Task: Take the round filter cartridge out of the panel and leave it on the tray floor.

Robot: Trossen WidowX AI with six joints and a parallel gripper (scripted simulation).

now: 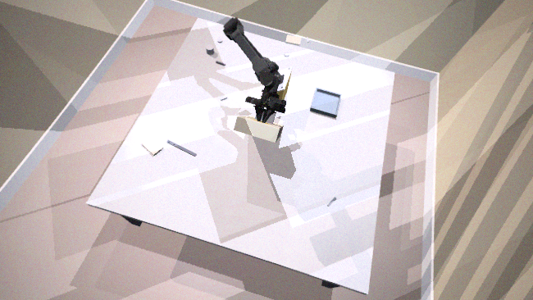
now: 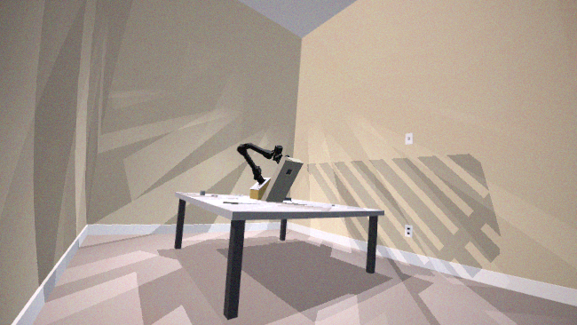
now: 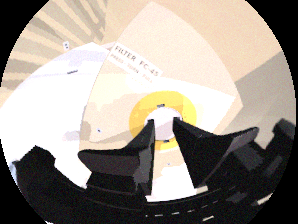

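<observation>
Right now the filter cartridge is 10 mm below my gripper tip and 10 mm ahead of it. From my gripper tip the other things lie so: tray (390 mm behind, 320 mm to the left, 270 mm below).
</observation>
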